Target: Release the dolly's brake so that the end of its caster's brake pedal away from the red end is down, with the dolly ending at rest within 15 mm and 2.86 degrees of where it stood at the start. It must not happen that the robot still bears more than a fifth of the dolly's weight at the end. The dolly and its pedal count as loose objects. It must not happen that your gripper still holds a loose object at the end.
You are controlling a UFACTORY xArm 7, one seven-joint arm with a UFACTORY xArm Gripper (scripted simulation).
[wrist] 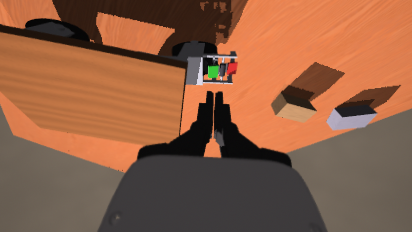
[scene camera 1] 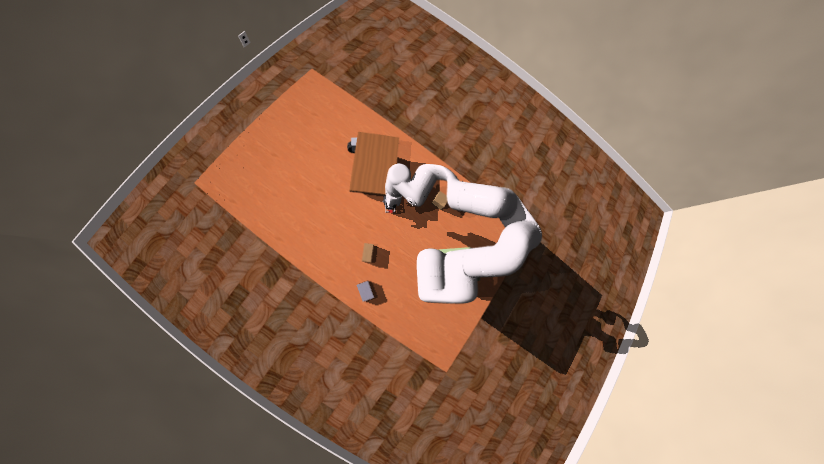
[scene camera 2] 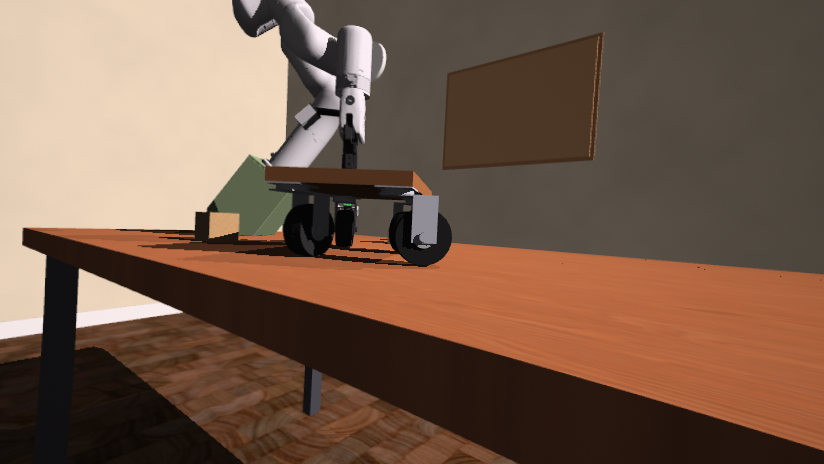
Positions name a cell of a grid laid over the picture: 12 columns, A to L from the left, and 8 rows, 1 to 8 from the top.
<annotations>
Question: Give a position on a grey block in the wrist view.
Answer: At K5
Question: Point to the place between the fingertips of my gripper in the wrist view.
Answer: G4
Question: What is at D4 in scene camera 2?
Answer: A tan block.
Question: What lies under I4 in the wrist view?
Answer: A tan block.
</annotations>
